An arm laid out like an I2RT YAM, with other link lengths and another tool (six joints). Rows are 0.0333 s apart.
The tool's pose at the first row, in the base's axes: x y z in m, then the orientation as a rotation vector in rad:
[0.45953, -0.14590, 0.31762, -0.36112, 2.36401, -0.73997]
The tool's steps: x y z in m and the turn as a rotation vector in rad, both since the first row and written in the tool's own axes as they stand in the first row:
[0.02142, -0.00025, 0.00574, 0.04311, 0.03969, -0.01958]
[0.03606, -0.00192, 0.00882, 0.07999, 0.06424, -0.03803]
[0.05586, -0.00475, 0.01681, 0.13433, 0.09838, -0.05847]
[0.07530, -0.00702, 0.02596, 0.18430, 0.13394, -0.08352]
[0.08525, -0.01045, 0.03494, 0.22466, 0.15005, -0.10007]
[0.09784, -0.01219, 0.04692, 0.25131, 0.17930, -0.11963]
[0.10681, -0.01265, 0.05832, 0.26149, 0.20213, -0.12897]
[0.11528, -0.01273, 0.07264, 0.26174, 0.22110, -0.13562]
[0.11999, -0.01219, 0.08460, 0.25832, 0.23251, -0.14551]
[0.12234, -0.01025, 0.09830, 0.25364, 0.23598, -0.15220]
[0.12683, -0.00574, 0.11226, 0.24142, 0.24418, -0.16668]
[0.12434, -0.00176, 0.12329, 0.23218, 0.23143, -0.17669]
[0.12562, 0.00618, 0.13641, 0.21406, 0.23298, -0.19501]
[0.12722, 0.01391, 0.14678, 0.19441, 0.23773, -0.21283]
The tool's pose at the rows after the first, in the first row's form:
[0.44682, -0.15753, 0.30366, -0.35469, 2.38069, -0.81296]
[0.43770, -0.16634, 0.29554, -0.35378, 2.38496, -0.87326]
[0.42785, -0.18030, 0.28243, -0.34446, 2.38769, -0.95860]
[0.41897, -0.19414, 0.26842, -0.34188, 2.39167, -1.04217]
[0.41734, -0.20485, 0.25981, -0.33895, 2.38220, -1.10300]
[0.41548, -0.21656, 0.24698, -0.34172, 2.39137, -1.15530]
[0.41594, -0.22547, 0.23554, -0.34134, 2.40492, -1.18131]
[0.41862, -0.23509, 0.22223, -0.34342, 2.42119, -1.19308]
[0.42262, -0.24163, 0.21190, -0.35376, 2.43266, -1.19901]
[0.42945, -0.24678, 0.20077, -0.36327, 2.43806, -1.19844]
[0.43463, -0.25087, 0.18692, -0.38469, 2.45156, -1.19503]
[0.44331, -0.25122, 0.17866, -0.40574, 2.44472, -1.18374]
[0.45017, -0.25084, 0.16489, -0.43700, 2.45506, -1.17230]
[0.45504, -0.24962, 0.15287, -0.46748, 2.46897, -1.16001]

